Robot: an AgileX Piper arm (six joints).
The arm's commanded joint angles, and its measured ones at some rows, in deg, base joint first. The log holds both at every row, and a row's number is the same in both.
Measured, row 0:
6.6, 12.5, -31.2, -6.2, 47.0, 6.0
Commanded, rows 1 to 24:
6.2, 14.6, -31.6, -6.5, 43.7, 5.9
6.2, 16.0, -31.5, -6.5, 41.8, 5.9
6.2, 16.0, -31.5, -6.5, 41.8, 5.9
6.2, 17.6, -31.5, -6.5, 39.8, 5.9
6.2, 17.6, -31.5, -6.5, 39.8, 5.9
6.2, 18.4, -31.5, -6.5, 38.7, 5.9
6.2, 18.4, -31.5, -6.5, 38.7, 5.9
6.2, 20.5, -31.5, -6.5, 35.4, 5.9
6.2, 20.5, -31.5, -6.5, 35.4, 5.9
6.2, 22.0, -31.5, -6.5, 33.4, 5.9
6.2, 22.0, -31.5, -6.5, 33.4, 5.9
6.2, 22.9, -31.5, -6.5, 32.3, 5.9
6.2, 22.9, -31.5, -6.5, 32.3, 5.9
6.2, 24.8, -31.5, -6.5, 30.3, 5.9
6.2, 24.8, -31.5, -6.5, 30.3, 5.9
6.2, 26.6, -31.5, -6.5, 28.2, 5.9
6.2, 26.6, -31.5, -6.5, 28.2, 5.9
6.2, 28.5, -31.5, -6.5, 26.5, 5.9
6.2, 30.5, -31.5, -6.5, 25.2, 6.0
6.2, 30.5, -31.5, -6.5, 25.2, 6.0
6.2, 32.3, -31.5, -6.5, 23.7, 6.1
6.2, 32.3, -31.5, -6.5, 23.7, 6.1
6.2, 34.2, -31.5, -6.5, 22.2, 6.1
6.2, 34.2, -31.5, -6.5, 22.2, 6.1
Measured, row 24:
6.6, 32.1, -31.2, -6.2, 24.9, 6.0
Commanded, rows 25 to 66:
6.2, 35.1, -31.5, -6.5, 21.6, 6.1
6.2, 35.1, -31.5, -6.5, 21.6, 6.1
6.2, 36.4, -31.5, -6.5, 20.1, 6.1
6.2, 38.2, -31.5, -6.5, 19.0, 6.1
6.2, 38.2, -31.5, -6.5, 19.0, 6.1
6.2, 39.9, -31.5, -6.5, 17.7, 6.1
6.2, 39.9, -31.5, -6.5, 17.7, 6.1
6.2, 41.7, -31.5, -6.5, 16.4, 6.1
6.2, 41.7, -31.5, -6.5, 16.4, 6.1
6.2, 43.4, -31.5, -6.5, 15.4, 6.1
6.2, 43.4, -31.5, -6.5, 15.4, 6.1
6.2, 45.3, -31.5, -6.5, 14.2, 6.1
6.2, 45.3, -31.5, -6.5, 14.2, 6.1
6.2, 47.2, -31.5, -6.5, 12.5, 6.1
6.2, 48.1, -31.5, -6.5, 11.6, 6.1
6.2, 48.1, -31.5, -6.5, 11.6, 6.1
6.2, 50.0, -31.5, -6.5, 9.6, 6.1
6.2, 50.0, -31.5, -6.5, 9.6, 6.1
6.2, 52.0, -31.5, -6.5, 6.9, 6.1
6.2, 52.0, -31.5, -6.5, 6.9, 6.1
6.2, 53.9, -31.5, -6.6, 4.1, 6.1
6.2, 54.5, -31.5, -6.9, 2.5, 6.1
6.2, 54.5, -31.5, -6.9, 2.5, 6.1
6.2, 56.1, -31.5, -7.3, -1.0, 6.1
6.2, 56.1, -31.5, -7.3, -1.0, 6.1
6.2, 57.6, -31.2, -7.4, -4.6, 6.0
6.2, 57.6, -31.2, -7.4, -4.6, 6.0
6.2, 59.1, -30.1, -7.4, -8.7, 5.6
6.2, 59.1, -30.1, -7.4, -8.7, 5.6
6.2, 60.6, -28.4, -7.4, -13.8, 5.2
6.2, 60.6, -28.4, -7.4, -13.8, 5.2
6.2, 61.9, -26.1, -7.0, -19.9, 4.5
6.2, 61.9, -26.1, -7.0, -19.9, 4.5
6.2, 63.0, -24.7, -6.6, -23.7, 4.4
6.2, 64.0, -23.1, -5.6, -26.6, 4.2
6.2, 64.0, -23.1, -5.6, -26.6, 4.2
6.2, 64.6, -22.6, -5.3, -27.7, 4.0
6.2, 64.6, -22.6, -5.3, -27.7, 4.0
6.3, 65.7, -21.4, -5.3, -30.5, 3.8
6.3, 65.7, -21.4, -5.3, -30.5, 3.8
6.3, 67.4, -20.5, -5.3, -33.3, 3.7
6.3, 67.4, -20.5, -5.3, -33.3, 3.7
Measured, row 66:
6.6, 65.8, -21.6, -5.3, -28.5, 4.5
